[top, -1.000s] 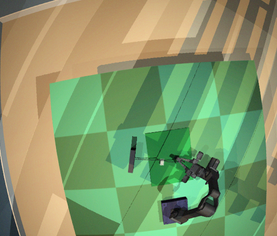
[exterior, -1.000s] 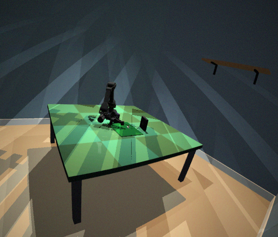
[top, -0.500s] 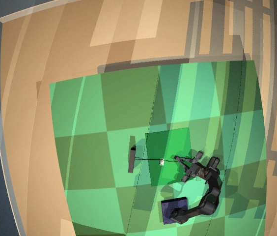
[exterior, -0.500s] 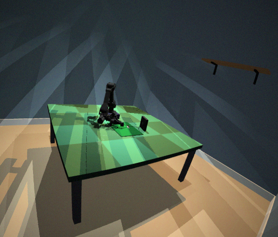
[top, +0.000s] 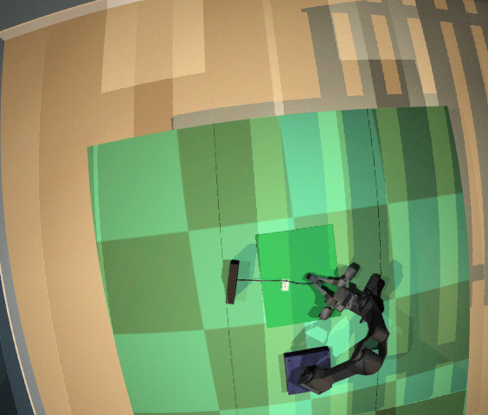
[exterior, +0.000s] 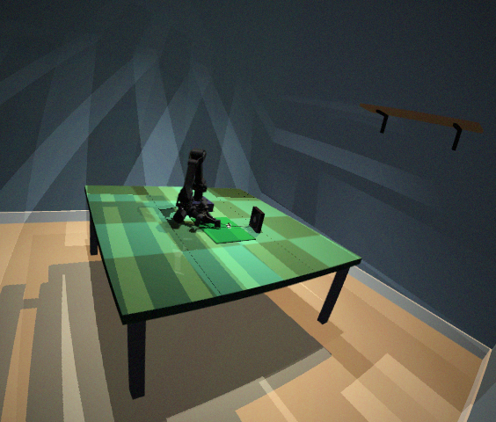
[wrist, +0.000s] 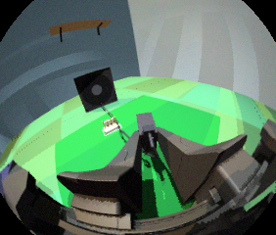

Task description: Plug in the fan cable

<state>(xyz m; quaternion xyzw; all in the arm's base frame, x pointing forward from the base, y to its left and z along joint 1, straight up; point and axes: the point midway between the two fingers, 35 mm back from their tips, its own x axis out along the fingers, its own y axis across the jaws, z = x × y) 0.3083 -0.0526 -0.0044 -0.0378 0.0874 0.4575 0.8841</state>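
The green board lies 60 mm below my gripper tip, 40 mm to the left of it and 10 mm ahead of it. Round my gripper tip: black fan (240 mm to the left, 20 mm ahead, 20 mm above); white four-pin header (90 mm to the left, 40 mm below, 10 mm behind); dark plug (10 mm to the left, 10 mm below).
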